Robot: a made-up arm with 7 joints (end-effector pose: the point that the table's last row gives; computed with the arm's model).
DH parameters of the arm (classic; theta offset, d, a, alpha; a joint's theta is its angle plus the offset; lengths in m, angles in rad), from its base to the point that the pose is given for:
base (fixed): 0 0 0 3.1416
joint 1: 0 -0.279 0 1.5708
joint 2: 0 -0.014 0 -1.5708
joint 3: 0 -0.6 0 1.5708
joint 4: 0 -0.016 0 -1.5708
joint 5: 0 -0.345 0 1.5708
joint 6: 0 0 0 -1.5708
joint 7: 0 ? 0 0
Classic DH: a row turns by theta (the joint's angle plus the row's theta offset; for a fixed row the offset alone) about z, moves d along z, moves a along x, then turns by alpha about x.
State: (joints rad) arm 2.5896 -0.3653 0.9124 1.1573 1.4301 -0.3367 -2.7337
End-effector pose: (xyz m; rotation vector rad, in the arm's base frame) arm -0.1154 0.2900 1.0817 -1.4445 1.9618 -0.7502
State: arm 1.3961 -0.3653 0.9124 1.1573 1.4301 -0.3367 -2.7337
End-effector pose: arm -0.3121 -0.0005 1.0817 -2.1809 0.7699 -0.1741
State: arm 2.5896 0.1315 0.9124 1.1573 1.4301 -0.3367 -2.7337
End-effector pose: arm -0.4467 0.0859 1.0103 -1.0339 1.6605 -0.7026
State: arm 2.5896 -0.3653 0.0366 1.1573 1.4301 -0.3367 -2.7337
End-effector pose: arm -0.0764 -0.0233 1.1319 -1.9521 1.3016 -0.0034
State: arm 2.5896 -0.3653 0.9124 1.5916 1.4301 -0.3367 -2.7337
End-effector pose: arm -0.2010 0.2708 0.9269 -1.3555 1.5358 -1.0375
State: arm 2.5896 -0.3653 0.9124 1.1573 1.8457 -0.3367 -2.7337
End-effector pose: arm -0.1215 0.2904 1.0740 -0.9546 2.0299 -0.6341
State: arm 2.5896 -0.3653 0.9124 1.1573 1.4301 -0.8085 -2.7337
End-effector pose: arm -0.1087 0.2570 1.0822 -1.5605 1.7250 -0.2265
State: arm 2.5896 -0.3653 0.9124 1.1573 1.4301 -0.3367 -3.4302
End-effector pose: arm -0.1154 0.2900 1.0817 -2.1514 1.4338 -1.0301
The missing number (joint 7, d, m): -0.072
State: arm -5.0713 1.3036 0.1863 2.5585 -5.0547 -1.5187 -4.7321
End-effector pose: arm 0.1271 -0.3457 0.1537 1.2464 -0.5533 -1.8968
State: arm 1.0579 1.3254 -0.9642 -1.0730 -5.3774 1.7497 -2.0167
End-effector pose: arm 0.1262 -0.7896 0.5653 -0.5103 -0.5280 -0.7722
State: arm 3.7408 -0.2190 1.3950 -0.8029 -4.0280 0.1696 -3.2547
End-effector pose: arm 0.0629 -0.3838 1.1243 -1.2259 -2.1370 -1.2459
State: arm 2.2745 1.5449 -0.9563 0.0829 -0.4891 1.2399 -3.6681
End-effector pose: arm -0.5703 -0.7788 0.2649 1.0703 -1.7253 -2.3006
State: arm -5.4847 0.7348 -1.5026 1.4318 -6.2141 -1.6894 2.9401
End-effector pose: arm 0.5732 -0.1472 0.7890 -1.1552 2.6986 1.0491
